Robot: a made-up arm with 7 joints. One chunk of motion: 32 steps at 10 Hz.
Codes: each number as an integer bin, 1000 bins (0 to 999) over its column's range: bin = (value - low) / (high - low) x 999, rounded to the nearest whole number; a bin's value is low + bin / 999 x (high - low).
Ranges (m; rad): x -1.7..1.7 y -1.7..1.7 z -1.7..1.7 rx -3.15..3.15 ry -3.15..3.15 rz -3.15..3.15
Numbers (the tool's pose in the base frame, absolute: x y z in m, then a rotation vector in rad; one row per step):
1: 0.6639 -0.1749 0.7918 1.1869 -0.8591 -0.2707
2: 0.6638 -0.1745 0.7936 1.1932 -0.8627 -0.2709
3: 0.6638 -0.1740 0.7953 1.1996 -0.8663 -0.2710
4: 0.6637 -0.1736 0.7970 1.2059 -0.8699 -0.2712
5: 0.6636 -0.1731 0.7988 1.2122 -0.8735 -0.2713
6: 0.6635 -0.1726 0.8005 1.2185 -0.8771 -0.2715
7: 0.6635 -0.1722 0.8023 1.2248 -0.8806 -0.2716
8: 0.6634 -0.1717 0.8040 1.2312 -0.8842 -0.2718
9: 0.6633 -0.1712 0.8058 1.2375 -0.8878 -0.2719
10: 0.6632 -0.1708 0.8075 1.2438 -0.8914 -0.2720
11: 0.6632 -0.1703 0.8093 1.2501 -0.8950 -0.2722
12: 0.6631 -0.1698 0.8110 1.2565 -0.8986 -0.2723
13: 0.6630 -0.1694 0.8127 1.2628 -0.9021 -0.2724
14: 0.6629 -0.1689 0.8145 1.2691 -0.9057 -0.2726
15: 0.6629 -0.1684 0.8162 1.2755 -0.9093 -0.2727
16: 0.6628 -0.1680 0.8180 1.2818 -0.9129 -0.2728
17: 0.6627 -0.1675 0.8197 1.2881 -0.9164 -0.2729
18: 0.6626 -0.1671 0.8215 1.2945 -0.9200 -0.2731
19: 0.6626 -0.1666 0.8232 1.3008 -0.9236 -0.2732
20: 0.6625 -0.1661 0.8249 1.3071 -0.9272 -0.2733
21: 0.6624 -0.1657 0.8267 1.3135 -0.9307 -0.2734
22: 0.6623 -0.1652 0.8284 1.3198 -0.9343 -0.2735
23: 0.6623 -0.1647 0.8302 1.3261 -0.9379 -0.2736
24: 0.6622 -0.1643 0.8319 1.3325 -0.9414 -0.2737
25: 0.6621 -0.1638 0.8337 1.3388 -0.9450 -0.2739
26: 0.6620 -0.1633 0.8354 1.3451 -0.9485 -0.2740
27: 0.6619 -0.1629 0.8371 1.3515 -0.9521 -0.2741
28: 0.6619 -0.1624 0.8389 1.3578 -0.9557 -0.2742
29: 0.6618 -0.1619 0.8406 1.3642 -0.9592 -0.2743
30: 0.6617 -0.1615 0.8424 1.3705 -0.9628 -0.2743
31: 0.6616 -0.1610 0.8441 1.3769 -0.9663 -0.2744
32: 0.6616 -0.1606 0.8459 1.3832 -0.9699 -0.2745
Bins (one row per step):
1: 695 448 732 688 363 457
2: 695 448 733 689 363 457
3: 695 448 733 690 362 457
4: 695 448 734 691 362 456
5: 694 449 734 692 361 456
6: 694 449 735 693 360 456
7: 694 449 735 694 360 456
8: 694 449 736 695 359 456
9: 694 449 736 696 359 456
10: 694 449 737 697 358 456
11: 694 449 737 698 358 456
12: 694 450 738 699 357 456
13: 694 450 738 700 356 456
14: 694 450 739 701 356 456
15: 694 450 739 702 355 456
16: 694 450 740 703 355 456
17: 694 450 740 704 354 456
18: 694 450 741 705 354 456
19: 694 451 741 706 353 456
20: 694 451 742 707 352 456
21: 694 451 742 708 352 456
22: 694 451 743 709 351 456
23: 694 451 743 710 351 456
24: 694 451 744 711 350 456
25: 694 451 744 712 350 456
26: 694 452 745 713 349 456
27: 694 452 745 714 349 456
28: 694 452 746 715 348 456
29: 694 452 746 716 347 456
30: 694 452 747 717 347 456
31: 694 452 748 718 346 456
32: 694 452 748 719 346 456

